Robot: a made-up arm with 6 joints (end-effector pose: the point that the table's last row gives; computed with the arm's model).
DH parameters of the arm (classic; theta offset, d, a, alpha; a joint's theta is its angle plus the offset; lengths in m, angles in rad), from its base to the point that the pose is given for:
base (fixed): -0.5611 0 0.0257 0
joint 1: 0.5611 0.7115 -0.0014 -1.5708
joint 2: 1.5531 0 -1.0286 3.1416
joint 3: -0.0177 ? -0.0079 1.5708
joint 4: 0 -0.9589 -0.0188 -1.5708
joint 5: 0 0.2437 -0.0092 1.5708
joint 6: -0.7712 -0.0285 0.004 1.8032
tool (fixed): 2.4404 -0.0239 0 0
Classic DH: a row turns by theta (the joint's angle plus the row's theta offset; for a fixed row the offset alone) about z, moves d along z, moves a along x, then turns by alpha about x.
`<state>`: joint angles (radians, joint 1 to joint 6).
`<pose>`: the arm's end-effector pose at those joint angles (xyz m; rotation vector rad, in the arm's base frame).
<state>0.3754 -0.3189 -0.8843 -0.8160 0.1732 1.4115</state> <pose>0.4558 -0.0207 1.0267 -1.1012 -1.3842 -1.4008</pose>
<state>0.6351 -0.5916 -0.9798 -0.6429 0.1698 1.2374</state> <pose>0.3518 -0.0060 1.0726 -0.7051 -1.5011 -1.3621</pose>
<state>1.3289 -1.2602 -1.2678 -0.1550 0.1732 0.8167</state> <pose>0.2357 -0.0724 0.9963 0.2670 -1.4938 -1.0750</pose>
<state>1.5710 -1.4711 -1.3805 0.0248 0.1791 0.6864</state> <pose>0.2410 -0.0669 0.9249 0.5560 -1.4194 -0.9369</pose>
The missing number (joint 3, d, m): -0.0466
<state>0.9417 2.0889 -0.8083 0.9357 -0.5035 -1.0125</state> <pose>0.1015 -0.0664 -0.2066 -2.7793 -0.7573 1.1205</pose>
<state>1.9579 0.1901 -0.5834 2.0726 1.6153 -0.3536</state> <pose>-0.5502 0.8488 1.1942 1.2921 -0.5978 1.4512</pose>
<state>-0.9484 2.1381 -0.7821 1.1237 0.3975 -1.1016</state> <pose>-0.0306 -0.0076 -0.2617 -1.3204 1.8500 -0.4051</pose>
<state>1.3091 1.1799 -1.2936 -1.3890 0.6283 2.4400</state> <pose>0.0890 0.0224 0.7015 -1.3215 -1.8291 1.5541</pose>
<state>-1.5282 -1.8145 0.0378 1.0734 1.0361 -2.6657</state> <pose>-0.0580 1.4621 1.2987 -0.0400 -1.7317 -1.7231</pose>
